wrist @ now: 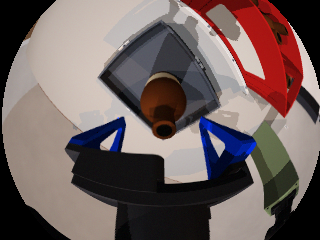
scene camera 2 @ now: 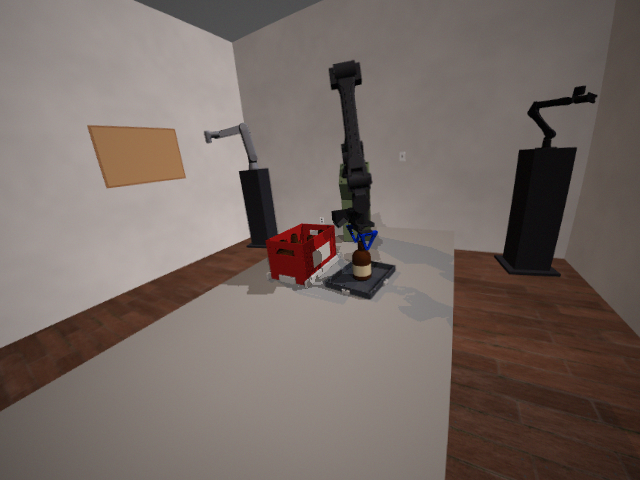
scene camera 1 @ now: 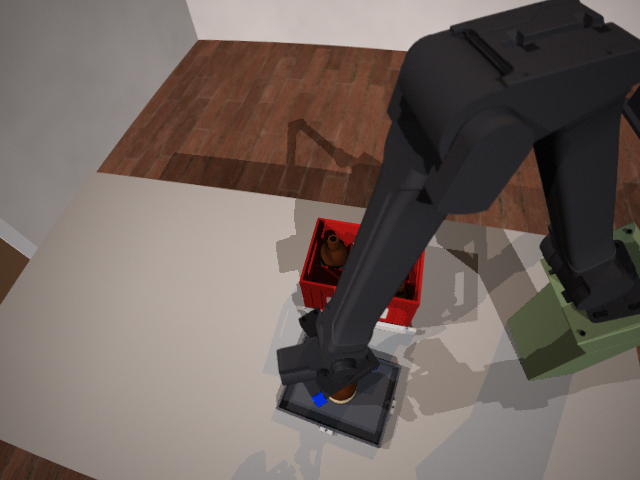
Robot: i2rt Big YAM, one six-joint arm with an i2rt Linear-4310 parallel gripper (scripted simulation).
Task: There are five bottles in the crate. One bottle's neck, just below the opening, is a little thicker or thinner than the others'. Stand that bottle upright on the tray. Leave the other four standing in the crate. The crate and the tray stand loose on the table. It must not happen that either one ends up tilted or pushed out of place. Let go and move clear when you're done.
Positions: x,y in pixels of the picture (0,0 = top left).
Scene:
A dark grey tray shows in the wrist view, in scene camera 2 and in scene camera 1 (pixel 365 416). One and the same spot on the dark grey tray: (wrist: pixel 158 48) is (scene camera 2: pixel 342 282).

